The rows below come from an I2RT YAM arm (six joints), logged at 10 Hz.
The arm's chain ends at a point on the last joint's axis. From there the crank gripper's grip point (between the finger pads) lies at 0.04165 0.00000 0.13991 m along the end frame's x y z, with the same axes.
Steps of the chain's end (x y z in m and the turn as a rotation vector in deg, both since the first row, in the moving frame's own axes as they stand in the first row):
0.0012, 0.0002, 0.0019, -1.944, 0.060, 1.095
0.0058, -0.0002, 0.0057, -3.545, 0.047, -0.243
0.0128, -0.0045, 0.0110, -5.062, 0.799, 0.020
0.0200, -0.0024, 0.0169, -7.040, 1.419, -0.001
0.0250, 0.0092, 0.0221, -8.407, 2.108, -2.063
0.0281, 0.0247, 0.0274, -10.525, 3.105, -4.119
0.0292, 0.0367, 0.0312, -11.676, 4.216, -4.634
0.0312, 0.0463, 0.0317, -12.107, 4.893, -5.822
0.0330, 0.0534, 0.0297, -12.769, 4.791, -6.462
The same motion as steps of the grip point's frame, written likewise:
0.0013, 0.0057, 0.0018, -1.944, 0.060, 1.095
0.0059, 0.0083, 0.0054, -3.545, 0.047, -0.243
0.0147, 0.0078, 0.0099, -5.062, 0.799, 0.020
0.0234, 0.0147, 0.0148, -7.040, 1.419, -0.001
0.0304, 0.0279, 0.0191, -8.407, 2.108, -2.063
0.0364, 0.0468, 0.0229, -10.525, 3.105, -4.119
0.0403, 0.0609, 0.0252, -11.676, 4.216, -4.634
0.0442, 0.0704, 0.0250, -12.107, 4.893, -5.822
0.0459, 0.0785, 0.0228, -12.769, 4.791, -6.462

